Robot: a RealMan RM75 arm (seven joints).
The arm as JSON. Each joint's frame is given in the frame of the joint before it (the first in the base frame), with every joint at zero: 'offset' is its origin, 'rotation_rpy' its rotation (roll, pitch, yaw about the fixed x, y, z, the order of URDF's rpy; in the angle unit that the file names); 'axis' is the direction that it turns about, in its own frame. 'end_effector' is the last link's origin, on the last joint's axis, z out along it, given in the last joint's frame.
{
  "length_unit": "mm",
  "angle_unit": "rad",
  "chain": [
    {
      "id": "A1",
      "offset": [
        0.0,
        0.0,
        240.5
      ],
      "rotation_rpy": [
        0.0,
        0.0,
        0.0
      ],
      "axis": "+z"
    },
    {
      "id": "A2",
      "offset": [
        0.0,
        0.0,
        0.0
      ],
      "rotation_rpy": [
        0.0,
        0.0,
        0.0
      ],
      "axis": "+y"
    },
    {
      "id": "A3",
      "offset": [
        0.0,
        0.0,
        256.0
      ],
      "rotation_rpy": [
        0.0,
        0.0,
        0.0
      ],
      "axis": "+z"
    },
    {
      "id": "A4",
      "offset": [
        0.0,
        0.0,
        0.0
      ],
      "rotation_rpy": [
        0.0,
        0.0,
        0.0
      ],
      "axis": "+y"
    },
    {
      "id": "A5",
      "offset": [
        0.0,
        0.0,
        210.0
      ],
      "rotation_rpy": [
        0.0,
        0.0,
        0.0
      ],
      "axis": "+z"
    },
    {
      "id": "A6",
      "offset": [
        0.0,
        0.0,
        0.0
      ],
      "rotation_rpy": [
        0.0,
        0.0,
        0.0
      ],
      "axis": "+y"
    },
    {
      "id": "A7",
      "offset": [
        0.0,
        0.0,
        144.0
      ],
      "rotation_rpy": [
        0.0,
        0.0,
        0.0
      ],
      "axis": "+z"
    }
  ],
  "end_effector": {
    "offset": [
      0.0,
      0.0,
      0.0
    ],
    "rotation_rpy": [
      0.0,
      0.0,
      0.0
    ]
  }
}
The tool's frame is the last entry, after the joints.
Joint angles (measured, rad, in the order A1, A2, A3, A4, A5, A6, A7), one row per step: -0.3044, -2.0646, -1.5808, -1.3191, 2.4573, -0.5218, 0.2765; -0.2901, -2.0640, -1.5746, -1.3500, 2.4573, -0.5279, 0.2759; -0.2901, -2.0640, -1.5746, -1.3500, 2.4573, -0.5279, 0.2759; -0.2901, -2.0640, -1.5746, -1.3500, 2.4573, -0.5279, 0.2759; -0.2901, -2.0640, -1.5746, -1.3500, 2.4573, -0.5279, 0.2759; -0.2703, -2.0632, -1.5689, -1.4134, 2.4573, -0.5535, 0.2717; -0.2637, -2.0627, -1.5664, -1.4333, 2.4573, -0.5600, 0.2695; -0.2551, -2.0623, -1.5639, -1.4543, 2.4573, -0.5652, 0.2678; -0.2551, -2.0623, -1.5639, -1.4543, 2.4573, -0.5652, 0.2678; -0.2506, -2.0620, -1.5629, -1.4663, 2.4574, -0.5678, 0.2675; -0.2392, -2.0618, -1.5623, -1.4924, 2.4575, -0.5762, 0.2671; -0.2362, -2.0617, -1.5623, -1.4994, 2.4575, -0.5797, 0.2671; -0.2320, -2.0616, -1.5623, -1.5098, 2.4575, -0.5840, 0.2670
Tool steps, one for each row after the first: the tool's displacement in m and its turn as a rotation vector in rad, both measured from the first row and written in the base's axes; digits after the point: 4 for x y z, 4 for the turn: 0.0040, -0.0026, 0.0024, 0.0035, -0.0017, -0.0131; 0.0040, -0.0026, 0.0024, 0.0035, -0.0017, -0.0131; 0.0040, -0.0026, 0.0024, 0.0035, -0.0017, -0.0131; 0.0040, -0.0026, 0.0024, 0.0035, -0.0017, -0.0131; 0.0145, -0.0068, 0.0079, 0.0049, -0.0078, -0.0396; 0.0178, -0.0083, 0.0096, 0.0063, -0.0101, -0.0480; 0.0207, -0.0101, 0.0116, 0.0092, -0.0123, -0.0562; 0.0207, -0.0101, 0.0116, 0.0092, -0.0123, -0.0562; 0.0225, -0.0109, 0.0130, 0.0116, -0.0129, -0.0616; 0.0255, -0.0133, 0.0159, 0.0154, -0.0145, -0.0700; 0.0262, -0.0141, 0.0167, 0.0155, -0.0147, -0.0719; 0.0274, -0.0150, 0.0178, 0.0164, -0.0151, -0.0751
